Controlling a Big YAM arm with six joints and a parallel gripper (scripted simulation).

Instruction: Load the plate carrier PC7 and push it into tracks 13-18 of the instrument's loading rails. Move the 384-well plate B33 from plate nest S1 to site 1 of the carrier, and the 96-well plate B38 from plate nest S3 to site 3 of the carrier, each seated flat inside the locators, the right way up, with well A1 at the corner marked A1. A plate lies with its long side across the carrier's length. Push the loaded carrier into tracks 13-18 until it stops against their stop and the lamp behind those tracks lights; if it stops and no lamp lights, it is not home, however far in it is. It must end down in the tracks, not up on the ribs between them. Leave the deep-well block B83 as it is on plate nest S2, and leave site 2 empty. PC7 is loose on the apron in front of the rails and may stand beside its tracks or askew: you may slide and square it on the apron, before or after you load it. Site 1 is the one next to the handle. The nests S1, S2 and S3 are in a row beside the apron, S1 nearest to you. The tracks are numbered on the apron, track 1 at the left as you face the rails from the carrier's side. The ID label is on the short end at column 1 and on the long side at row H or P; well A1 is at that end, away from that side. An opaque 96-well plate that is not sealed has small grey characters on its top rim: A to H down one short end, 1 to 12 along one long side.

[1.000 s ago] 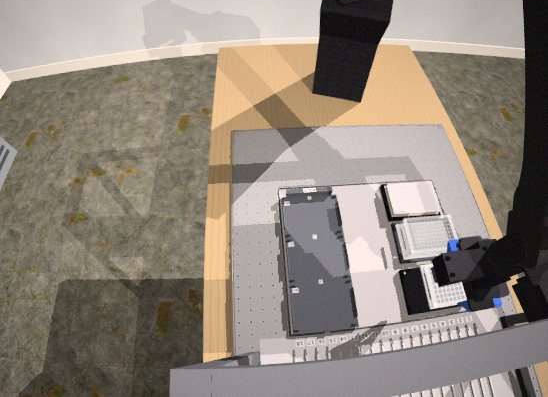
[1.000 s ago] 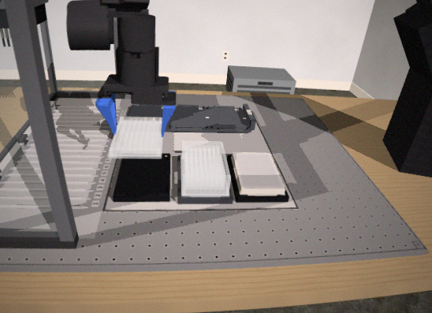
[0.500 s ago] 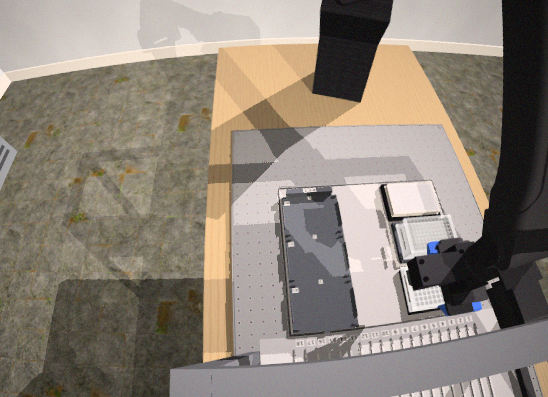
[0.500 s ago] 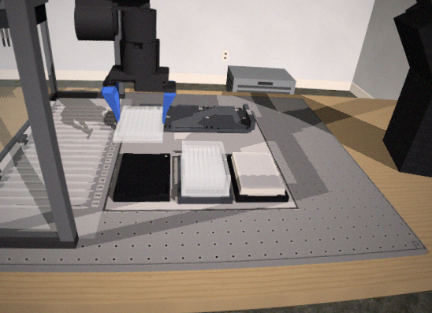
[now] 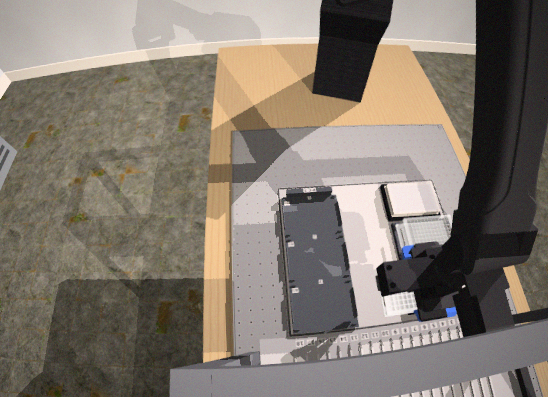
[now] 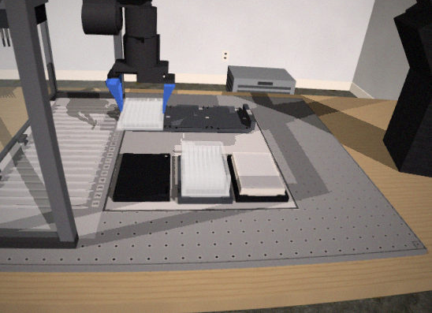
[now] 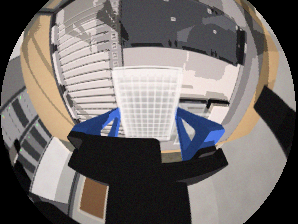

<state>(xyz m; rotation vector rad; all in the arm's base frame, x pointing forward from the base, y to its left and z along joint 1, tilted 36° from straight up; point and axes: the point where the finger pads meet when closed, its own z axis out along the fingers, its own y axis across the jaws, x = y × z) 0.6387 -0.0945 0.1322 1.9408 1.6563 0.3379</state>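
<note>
The dark plate carrier PC7 lies 140 mm behind my hand, 130 mm to the right of it and 90 mm below it. Round my hand: white 96-well plate B38 (10 mm below); nest S3 (20 mm ahead, 90 mm to the left, 100 mm below); nest S1 (200 mm behind, 150 mm to the left, 100 mm below).
</note>
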